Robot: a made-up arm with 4 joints. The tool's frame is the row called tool.
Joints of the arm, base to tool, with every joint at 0 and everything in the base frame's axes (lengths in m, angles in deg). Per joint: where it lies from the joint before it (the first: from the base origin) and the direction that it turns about. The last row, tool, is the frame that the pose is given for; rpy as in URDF.
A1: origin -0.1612 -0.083 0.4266 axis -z
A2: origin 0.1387 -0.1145 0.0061 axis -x
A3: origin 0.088 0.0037 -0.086 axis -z
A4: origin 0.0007 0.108 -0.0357 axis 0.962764 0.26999 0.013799
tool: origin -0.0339 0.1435 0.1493 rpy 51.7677 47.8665 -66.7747
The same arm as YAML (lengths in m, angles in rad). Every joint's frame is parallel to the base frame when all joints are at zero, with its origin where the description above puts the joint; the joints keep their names.
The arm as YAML. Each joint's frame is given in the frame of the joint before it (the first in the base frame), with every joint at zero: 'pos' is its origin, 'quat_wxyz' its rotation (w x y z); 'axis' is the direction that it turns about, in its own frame. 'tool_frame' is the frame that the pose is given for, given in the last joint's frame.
length_unit: m
angle_unit: rad
joints:
  - joint: A1
    pos: [-0.1612, -0.083, 0.4266]
    quat_wxyz: [1.0, 0.0, 0.0, 0.0]
    axis: [0.0, 0.0, -1.0]
  - joint: A2
    pos: [0.1387, -0.1145, 0.0061]
    quat_wxyz: [1.0, 0.0, 0.0, 0.0]
    axis: [-1.0, 0.0, 0.0]
  - joint: A3
    pos: [0.088, 0.0037, -0.086]
    quat_wxyz: [1.0, 0.0, 0.0, 0.0]
    axis: [0.0, 0.0, -1.0]
  - joint: A4
    pos: [0.0007, 0.108, -0.0357]
    quat_wxyz: [1.0, 0.0, 0.0, 0.0]
    axis: [0.962764, 0.26999, 0.013799]
tool_frame:
  pos: [-0.0339, 0.1435, 0.1493]
  quat_wxyz: [0.589161, 0.534008, 0.085168, -0.600392]

